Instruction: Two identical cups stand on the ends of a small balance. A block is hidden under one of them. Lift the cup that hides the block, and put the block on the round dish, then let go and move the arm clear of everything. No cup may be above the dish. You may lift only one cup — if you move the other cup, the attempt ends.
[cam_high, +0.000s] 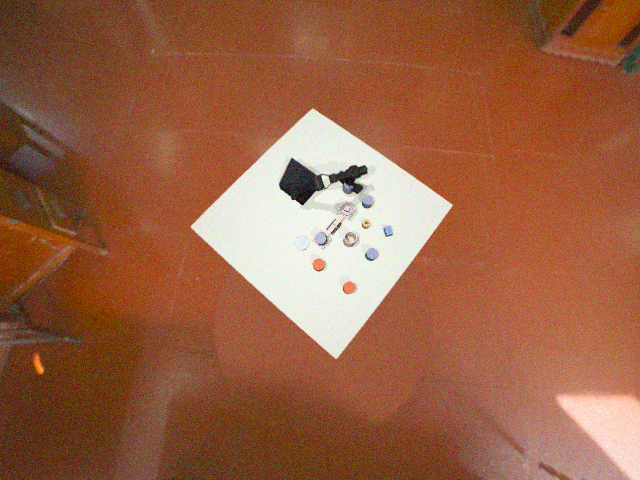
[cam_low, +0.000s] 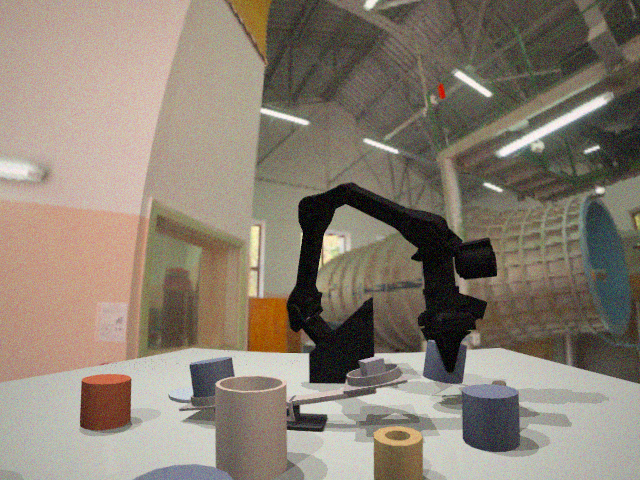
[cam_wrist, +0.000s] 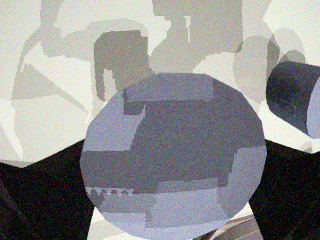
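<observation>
The grey block lies 70 mm ahead of my gripper tip, 150 mm to the right of it and 20 mm above it. Also, from my gripper tip: tan hollow cup 180 mm ahead, 310 mm to the right, 20 mm below; blue cube 370 mm ahead, 120 mm to the right, 50 mm below; bead 40 mm behind, 140 mm to the left, 60 mm below.
</observation>
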